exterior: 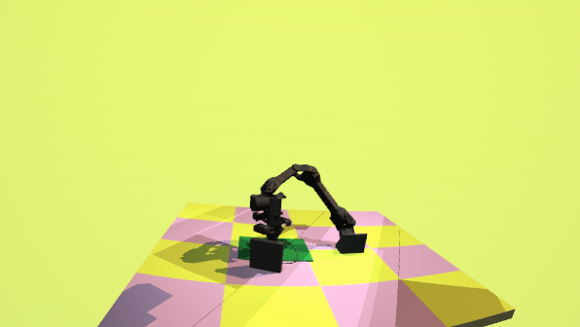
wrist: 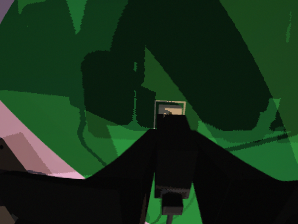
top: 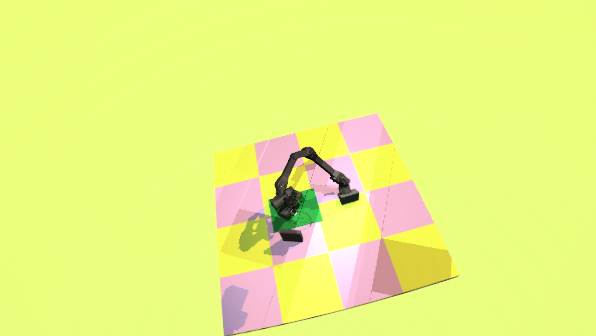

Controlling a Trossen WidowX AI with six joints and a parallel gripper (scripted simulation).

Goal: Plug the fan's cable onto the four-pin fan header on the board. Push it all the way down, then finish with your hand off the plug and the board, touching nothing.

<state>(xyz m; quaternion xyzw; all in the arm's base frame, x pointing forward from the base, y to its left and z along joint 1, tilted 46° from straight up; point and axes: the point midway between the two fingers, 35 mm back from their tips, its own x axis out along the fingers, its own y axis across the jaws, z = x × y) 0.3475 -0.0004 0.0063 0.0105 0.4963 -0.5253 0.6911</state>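
My gripper tip is 3 cm above the pale four-pin header, 1 cm to the right of it and 1 cm past it. Round my gripper tip: black fan 16 cm to the left, 4 cm ahead, 3 cm above; then dark fan plug 1 cm to the left, 1 cm above; then green board 5 cm below, 2 cm to the right, 1 cm behind.
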